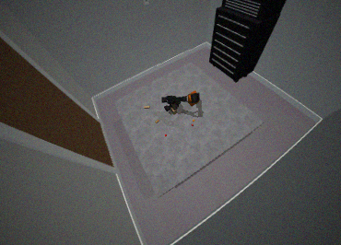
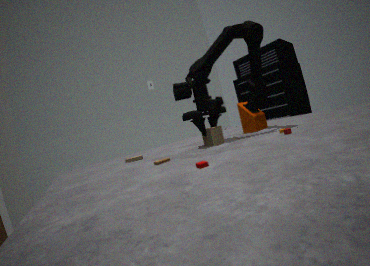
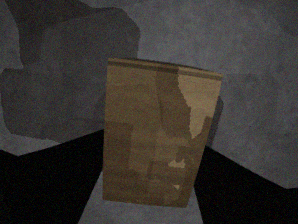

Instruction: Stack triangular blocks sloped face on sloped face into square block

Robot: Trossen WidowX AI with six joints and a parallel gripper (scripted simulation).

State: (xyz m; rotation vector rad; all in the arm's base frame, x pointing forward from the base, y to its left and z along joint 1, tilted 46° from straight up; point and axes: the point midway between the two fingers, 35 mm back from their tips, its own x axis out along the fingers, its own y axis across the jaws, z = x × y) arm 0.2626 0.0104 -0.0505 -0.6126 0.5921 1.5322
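My gripper tip is now 1 cm to the left of the triangular block and 1 cm below it. Round my gripper tip: small red brick: 23 cm ahead, 22 cm to the left, 4 cm below; thin orange-tan piece: 23 cm ahead, 1 cm to the left, 4 cm below.
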